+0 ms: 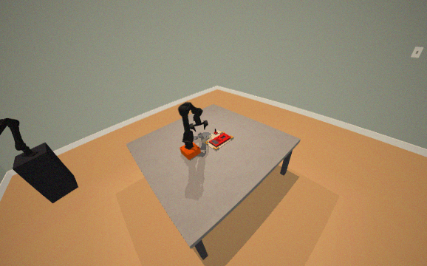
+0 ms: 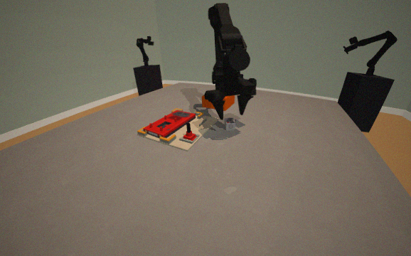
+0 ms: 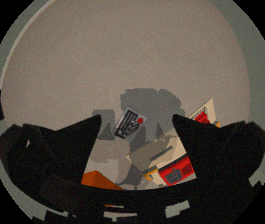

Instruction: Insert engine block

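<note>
Right now the grey engine block is 4 cm below my gripper tip, 2 cm behind it and 1 cm to the right of it. From my gripper tip the other things lie so: black upright piece: 12 cm to the right, 10 cm ahead, 2 cm below.
</note>
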